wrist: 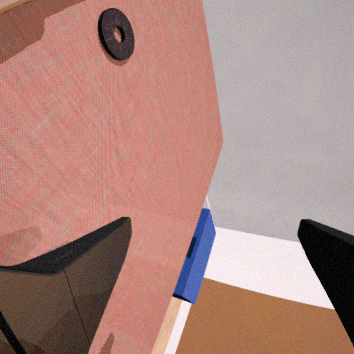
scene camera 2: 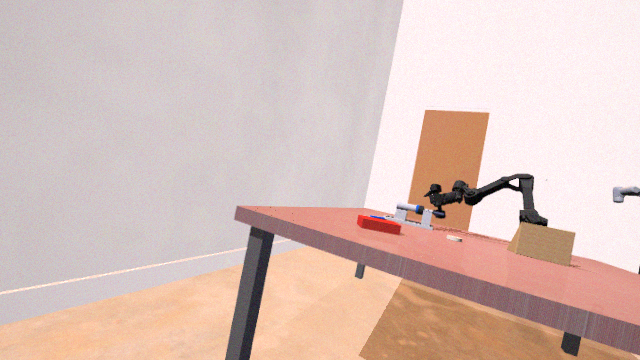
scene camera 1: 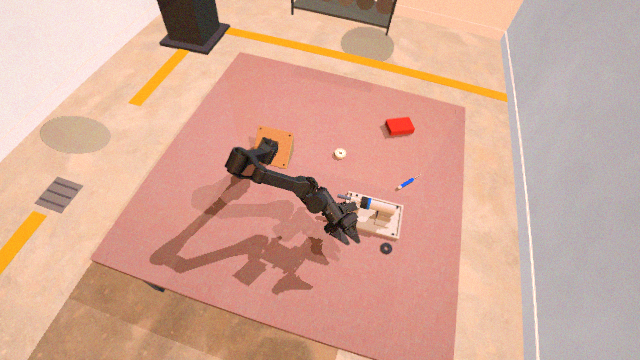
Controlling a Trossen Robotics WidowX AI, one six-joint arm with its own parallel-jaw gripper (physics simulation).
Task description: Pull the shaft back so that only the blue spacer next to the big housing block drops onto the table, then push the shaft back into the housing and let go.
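Frame: origin at the arm's base, x ahead, y left, z up, level; centimetres.
Seen in the pictures: gripper, between the fingertips: (wrist: 215,226) (scene camera 2: 424,204) (scene camera 1: 353,244); arm's base, origin of its link: (scene camera 2: 541,242) (scene camera 1: 270,147).
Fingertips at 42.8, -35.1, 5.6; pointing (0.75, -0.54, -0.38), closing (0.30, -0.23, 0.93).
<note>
Offsets run from my fingertips to a thing's top centre, as dx, dy, dz. "spot": to the spot under its first point. Level surfaces: height alone.
The housing block (scene camera 1: 386,207) (scene camera 2: 405,206) is a pale cylinder raised on the light base plate (scene camera 1: 398,222). The blue spacer (scene camera 1: 369,202) (scene camera 2: 418,209) sits on the shaft line against the housing's end, with a black spacer {+0.7, +19.0, -1.1} (scene camera 1: 364,202) beside it. The grey shaft end {spot: -7.5, +18.9, -2.7} (scene camera 1: 343,196) sticks out toward the arm; the rest of the shaft is largely hidden. My gripper (scene camera 1: 353,241) (wrist: 215,226) is open and empty, above and to the near side of the plate's shaft end, apart from the shaft. The shaft and housing do not show in the wrist view.
A black ring {+13.0, +6.7, -10.8} (scene camera 1: 385,248) (wrist: 116,34) lies beside the plate. A white ring {-13.7, +45.2, -10.1} (scene camera 1: 340,153) (scene camera 2: 454,238), a red block {+10.3, +70.0, -8.3} (scene camera 1: 400,126) (scene camera 2: 379,224) and a blue-handled tool {+18.5, +39.9, -9.5} (scene camera 1: 406,183) lie on the pink table {dz -11.3} (scene camera 1: 300,100). A blue object (wrist: 197,260) shows beyond the table edge.
</note>
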